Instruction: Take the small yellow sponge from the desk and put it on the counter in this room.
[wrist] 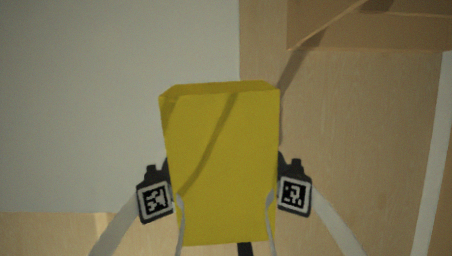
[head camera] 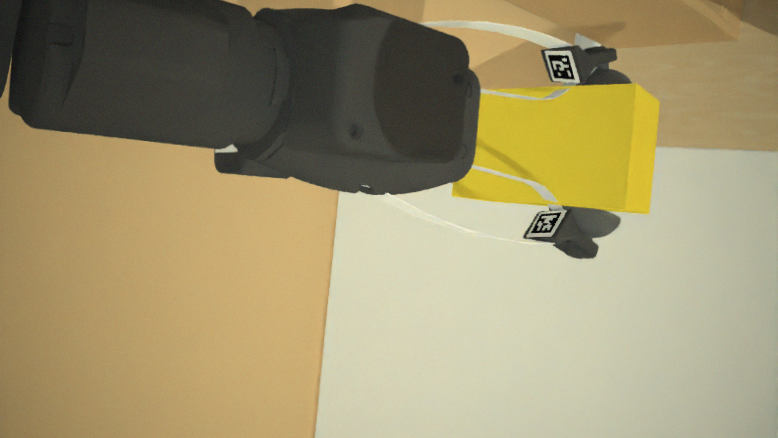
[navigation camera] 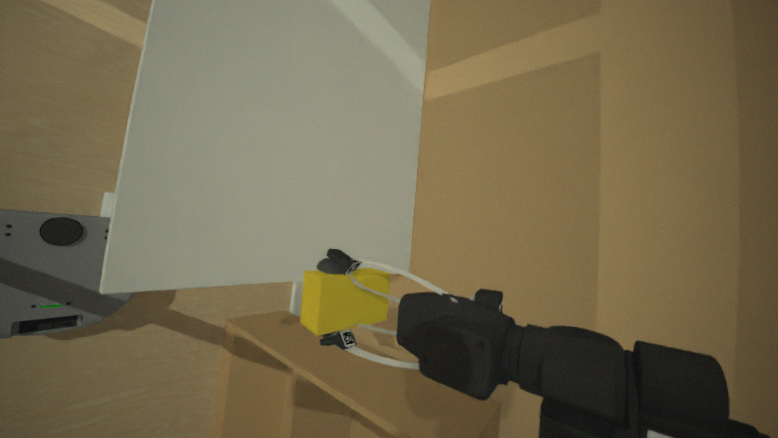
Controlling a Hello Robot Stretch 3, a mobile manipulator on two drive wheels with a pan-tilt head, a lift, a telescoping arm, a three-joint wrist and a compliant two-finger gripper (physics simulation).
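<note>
The yellow sponge (head camera: 566, 130) (navigation camera: 359, 301) (wrist: 225, 135) is a block held between the two fingertips of my gripper (head camera: 596, 147) (navigation camera: 337, 303) (wrist: 224, 166), which is shut on it. In the head camera view it overlaps the edge of a flat pale grey-white top (head camera: 489, 337) (navigation camera: 261, 136) (wrist: 100, 75), which may be the counter. In the navigation view the sponge shows at that top's near edge, close to its right corner, partly past the edge. Its height above the top is hard to tell. The desk cannot be made out.
A wooden shelf unit (navigation camera: 304, 348) stands below and beside the gripper in the navigation view. A tan wall (head camera: 163, 299) (navigation camera: 506, 163) runs along one side of the pale top. My grey base (navigation camera: 32, 272) shows at the left, by the top's opposite edge.
</note>
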